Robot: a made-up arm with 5 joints.
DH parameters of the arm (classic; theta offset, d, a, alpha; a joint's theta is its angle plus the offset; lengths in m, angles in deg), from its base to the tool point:
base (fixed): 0 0 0.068 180
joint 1: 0 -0.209 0.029 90
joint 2: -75.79 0 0.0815 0
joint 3: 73.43 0 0.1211 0
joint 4: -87.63 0.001 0 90
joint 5: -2.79 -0.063 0 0
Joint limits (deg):
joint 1: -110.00..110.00
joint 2: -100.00..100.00
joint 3: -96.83..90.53
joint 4: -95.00..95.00
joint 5: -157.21..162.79
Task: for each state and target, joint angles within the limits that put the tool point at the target. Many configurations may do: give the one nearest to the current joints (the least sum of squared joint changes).
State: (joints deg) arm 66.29 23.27 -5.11 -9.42 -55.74
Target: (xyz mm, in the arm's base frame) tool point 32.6 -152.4 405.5
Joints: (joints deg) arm 103.44 -23.86 -8.28 -16.91 -55.74
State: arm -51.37 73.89 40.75 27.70 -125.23
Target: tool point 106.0 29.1 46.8
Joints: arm -36.25 71.29 32.46 23.89 -125.23
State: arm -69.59 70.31 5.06 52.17 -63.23
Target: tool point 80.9 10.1 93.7
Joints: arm -34.56 73.69 33.56 71.60 -63.23
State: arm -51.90 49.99 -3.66 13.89 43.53
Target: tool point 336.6 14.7 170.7
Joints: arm -2.92 48.58 -24.38 4.78 43.53
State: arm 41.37 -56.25 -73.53 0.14 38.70
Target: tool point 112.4 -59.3 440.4
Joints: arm 53.95 -40.91 -29.71 27.82 38.70
